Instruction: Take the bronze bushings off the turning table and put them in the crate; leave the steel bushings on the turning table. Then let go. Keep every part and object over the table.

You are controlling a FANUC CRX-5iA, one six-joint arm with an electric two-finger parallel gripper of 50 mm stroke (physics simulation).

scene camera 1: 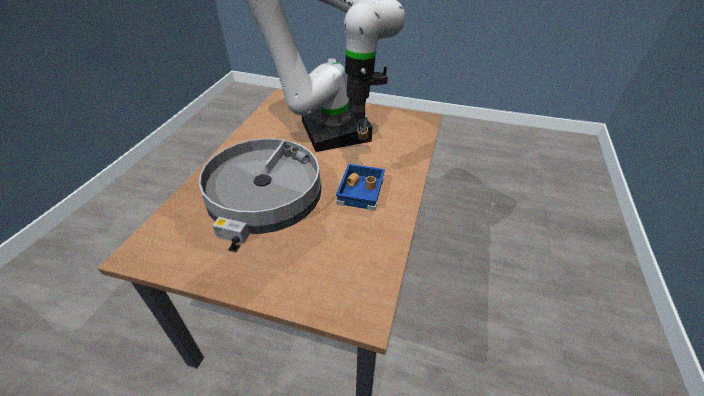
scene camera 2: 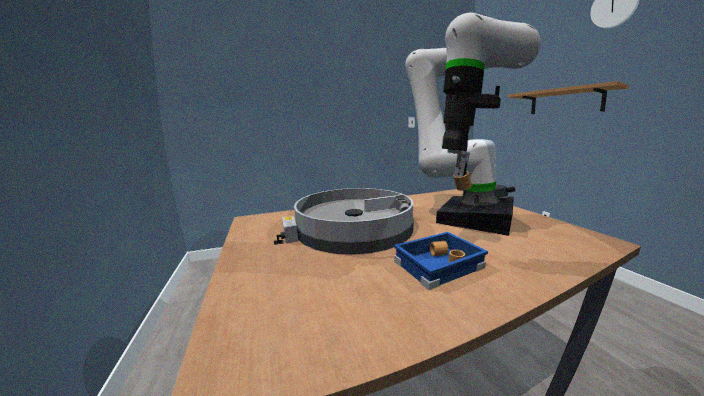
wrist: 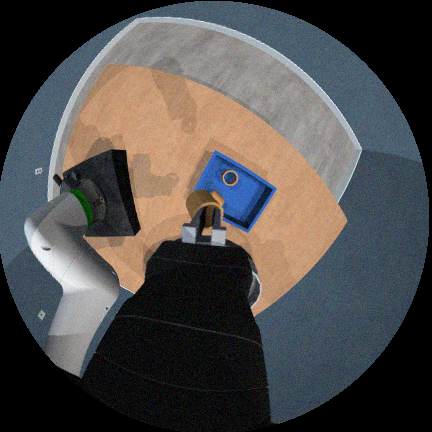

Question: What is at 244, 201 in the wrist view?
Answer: A blue crate.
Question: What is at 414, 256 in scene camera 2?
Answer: A blue crate.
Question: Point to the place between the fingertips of my gripper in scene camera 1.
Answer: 362, 131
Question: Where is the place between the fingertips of my gripper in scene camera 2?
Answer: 459, 177
